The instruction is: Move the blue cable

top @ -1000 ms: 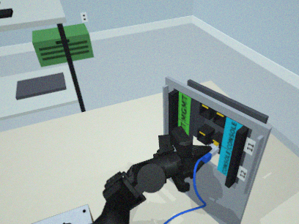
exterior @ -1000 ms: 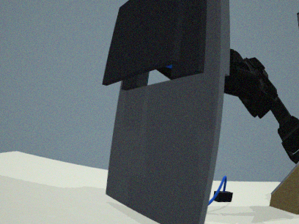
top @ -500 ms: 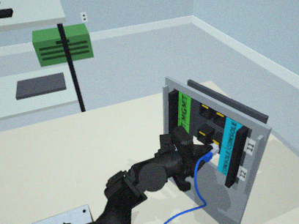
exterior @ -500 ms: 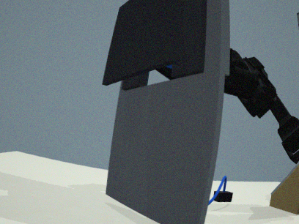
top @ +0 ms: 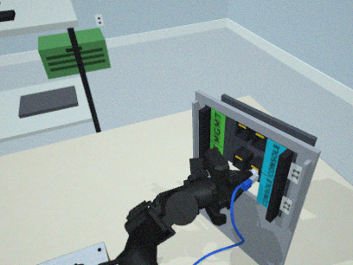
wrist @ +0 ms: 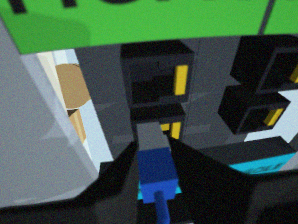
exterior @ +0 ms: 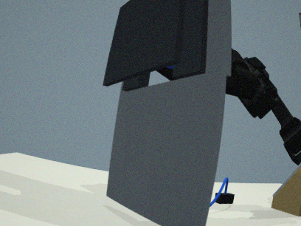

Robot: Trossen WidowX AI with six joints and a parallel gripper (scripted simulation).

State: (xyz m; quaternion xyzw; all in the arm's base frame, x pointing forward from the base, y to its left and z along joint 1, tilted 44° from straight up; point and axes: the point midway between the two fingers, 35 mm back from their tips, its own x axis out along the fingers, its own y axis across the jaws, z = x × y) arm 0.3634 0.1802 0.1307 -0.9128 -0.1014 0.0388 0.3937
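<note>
The blue plug is right at my gripper tip. From my gripper tip the other things lie so: small black block 25 cm below, 22 cm behind, 16 cm to the right.
</note>
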